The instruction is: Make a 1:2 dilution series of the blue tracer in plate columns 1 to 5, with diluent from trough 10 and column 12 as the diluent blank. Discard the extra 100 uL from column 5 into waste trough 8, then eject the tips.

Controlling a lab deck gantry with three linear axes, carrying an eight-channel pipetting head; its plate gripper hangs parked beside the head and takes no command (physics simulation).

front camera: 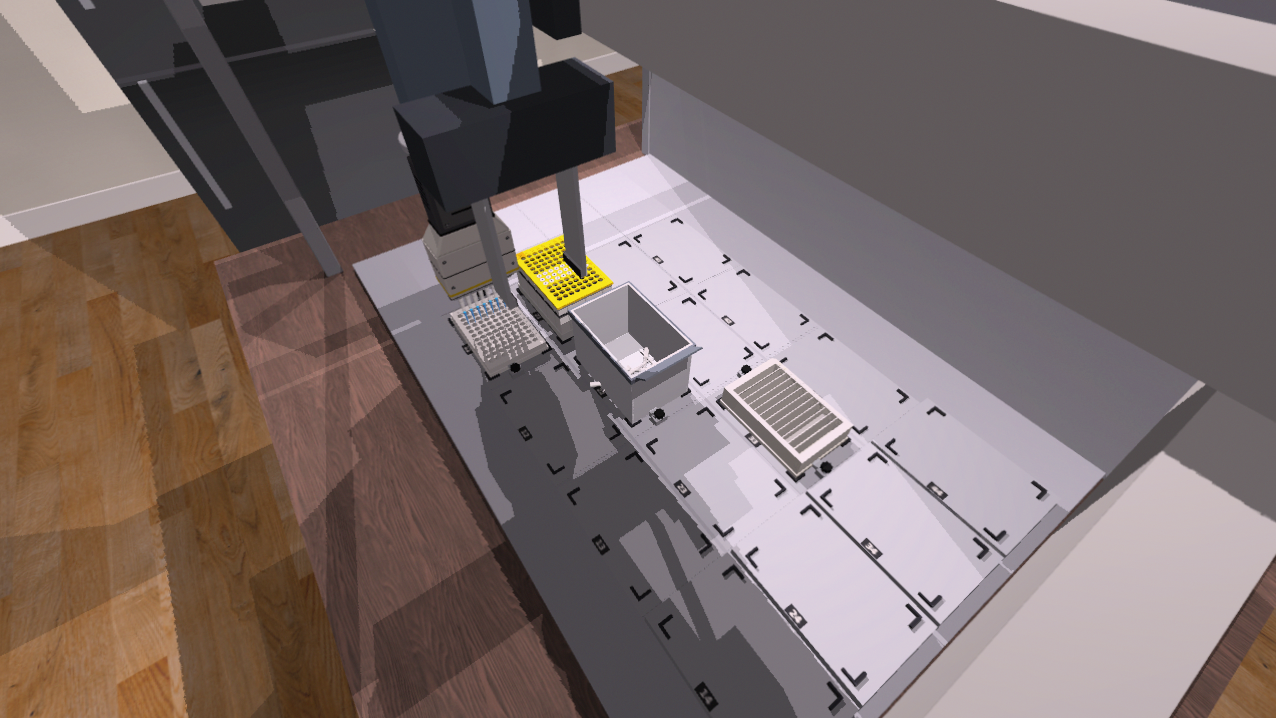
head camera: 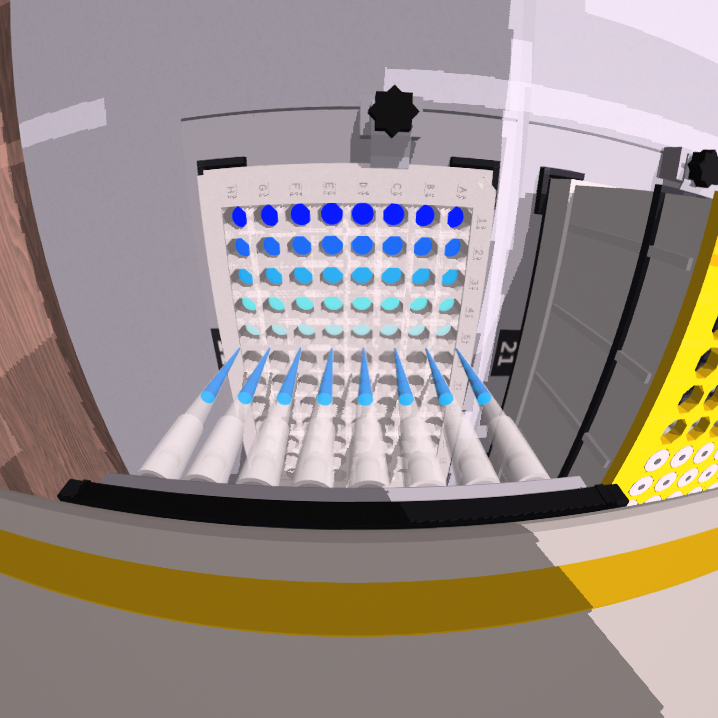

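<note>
The pipetting head [front camera: 468, 260] [head camera: 321, 555] is over the plate [front camera: 499, 341] [head camera: 348, 179]. Eight tips [front camera: 481, 307] [head camera: 365, 385] are on it, with blue liquid inside them. In the head view their ends appear beside column 6; their height above the plate cannot be told. Plate columns 1 to 5 hold liquid, from deep blue in column 1 to pale cyan in column 5. Column 12 is hidden behind the tips. The trough carrier [front camera: 829, 443] stands at the right; its troughs' contents are too small to tell. The parked plate gripper [front camera: 544, 285] hangs open, its two fingers apart with nothing held.
A yellow tip rack [front camera: 560, 303] [head camera: 659, 401] stands beside the plate, with several white tips in it. A tall grey waste bin [front camera: 593, 357] stands between the plate and the trough carrier, with loose white tips inside. A black knob [head camera: 393, 111] is beyond the plate's column 1 edge.
</note>
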